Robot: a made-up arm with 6 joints.
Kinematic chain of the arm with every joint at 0, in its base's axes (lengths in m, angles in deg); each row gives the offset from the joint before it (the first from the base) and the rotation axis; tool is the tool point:
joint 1: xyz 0 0 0.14 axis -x
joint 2: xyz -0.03 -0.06 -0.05 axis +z
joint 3: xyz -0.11 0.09 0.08 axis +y
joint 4: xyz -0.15 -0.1 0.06 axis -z
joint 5: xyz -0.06 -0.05 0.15 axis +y
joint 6: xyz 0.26 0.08 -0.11 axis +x
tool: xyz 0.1 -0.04 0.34
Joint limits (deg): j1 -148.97..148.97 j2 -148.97..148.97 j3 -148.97..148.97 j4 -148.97..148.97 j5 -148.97..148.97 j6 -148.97..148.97
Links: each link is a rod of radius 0.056 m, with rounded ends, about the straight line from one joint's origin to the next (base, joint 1, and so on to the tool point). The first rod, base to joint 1, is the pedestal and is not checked.
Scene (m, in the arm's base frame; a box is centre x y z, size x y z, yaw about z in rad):
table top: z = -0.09
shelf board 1: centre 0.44 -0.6 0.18 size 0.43 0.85 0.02 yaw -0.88
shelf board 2: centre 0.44 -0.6 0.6 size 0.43 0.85 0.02 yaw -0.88
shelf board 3: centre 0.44 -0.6 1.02 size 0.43 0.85 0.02 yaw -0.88
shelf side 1: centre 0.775 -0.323 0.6 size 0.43 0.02 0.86 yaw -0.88
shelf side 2: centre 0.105 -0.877 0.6 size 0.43 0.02 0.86 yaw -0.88
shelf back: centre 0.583 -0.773 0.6 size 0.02 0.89 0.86 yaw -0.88
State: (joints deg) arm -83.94 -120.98 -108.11 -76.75 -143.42 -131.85
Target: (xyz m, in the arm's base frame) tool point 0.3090 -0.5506 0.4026
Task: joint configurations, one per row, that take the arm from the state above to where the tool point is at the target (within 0.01 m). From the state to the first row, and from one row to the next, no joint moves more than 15 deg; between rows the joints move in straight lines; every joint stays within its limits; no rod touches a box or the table.
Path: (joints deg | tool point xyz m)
1: -86.89 -111.79 -104.62 -68.30 -128.77 -134.30 | 0.2796 0.6015 0.6416
2: -89.84 -102.60 -101.14 -59.85 -114.13 -136.74 | 0.3361 0.4504 0.7164
3: -92.78 -93.41 -97.65 -51.40 -99.48 -139.19 | 0.3467 0.2558 0.7664
4: -95.73 -84.23 -94.16 -42.95 -84.84 -141.63 | 0.3130 0.0460 0.7639
5: -98.68 -75.04 -90.68 -34.50 -70.19 -144.08 | 0.2506 -0.1437 0.6949
6: -101.63 -65.85 -87.19 -26.04 -55.55 -146.52 | 0.1835 -0.2801 0.5656
7: -104.57 -56.66 -83.71 -17.59 -40.90 -148.97 | 0.1352 -0.3404 0.4026
8: -110.41 -64.62 -80.26 -19.51 -52.10 -148.97 | 0.1620 -0.3977 0.4170
9: -116.24 -72.59 -76.81 -21.43 -63.30 -148.97 | 0.2012 -0.4533 0.4228
10: -122.07 -80.55 -73.37 -23.34 -74.49 -148.97 | 0.2509 -0.5051 0.4183
11: -127.91 -88.51 -69.92 -25.26 -85.69 -148.97 | 0.3090 -0.5507 0.4026

